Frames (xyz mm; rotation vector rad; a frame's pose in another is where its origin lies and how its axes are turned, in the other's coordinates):
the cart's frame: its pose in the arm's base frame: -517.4 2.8 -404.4 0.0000 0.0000 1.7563
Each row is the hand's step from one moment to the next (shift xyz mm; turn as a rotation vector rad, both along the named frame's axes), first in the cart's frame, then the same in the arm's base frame.
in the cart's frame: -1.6 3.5 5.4 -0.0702 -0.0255 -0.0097
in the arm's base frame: -3.1 -2.2 5.4 0.0380 -0.0643 -0.0097
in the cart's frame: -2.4 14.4 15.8 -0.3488 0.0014 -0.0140
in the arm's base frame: -13.7 -5.0 15.8 0.0630 -0.3431 -0.0140
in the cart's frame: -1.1 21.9 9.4 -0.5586 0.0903 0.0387
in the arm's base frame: -21.3 -5.1 9.4 0.0143 -0.5657 0.0387
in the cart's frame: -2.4 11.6 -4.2 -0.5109 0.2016 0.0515
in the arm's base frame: -11.0 -4.5 -4.2 -0.1039 -0.5393 0.0515
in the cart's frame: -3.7 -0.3 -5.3 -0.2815 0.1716 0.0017
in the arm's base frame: 1.0 -3.6 -5.3 -0.1167 -0.3083 0.0017
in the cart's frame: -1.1 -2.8 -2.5 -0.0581 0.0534 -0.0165
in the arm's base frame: 3.0 -0.6 -2.5 -0.0418 -0.0670 -0.0165
